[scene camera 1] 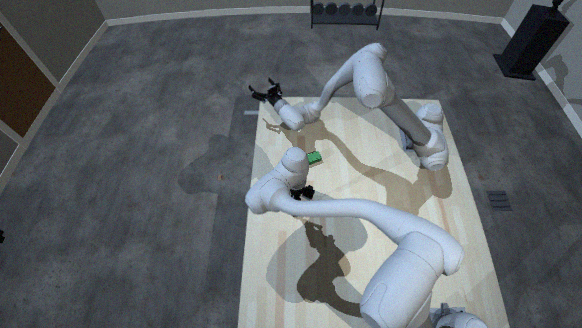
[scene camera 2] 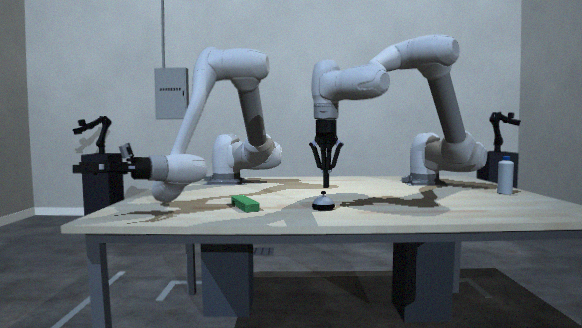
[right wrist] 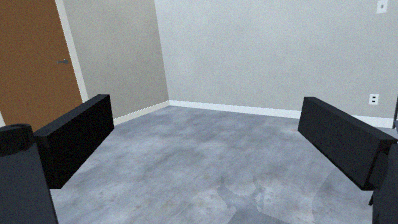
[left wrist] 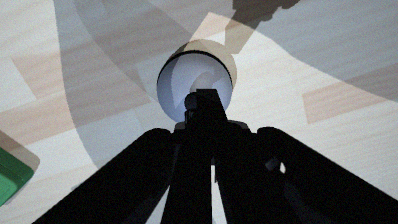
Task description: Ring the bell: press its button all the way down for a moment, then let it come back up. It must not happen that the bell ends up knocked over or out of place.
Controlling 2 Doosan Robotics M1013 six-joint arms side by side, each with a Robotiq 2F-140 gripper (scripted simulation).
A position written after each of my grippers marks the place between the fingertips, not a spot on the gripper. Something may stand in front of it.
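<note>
There is a bell (left wrist: 185, 72) here, though in the right wrist view the bell is out of frame. As for my grippers, I find my left gripper (scene camera 2: 326, 187) and (left wrist: 206, 105). My right gripper (scene camera 2: 75, 167) and (right wrist: 207, 113) is visible too.
</note>
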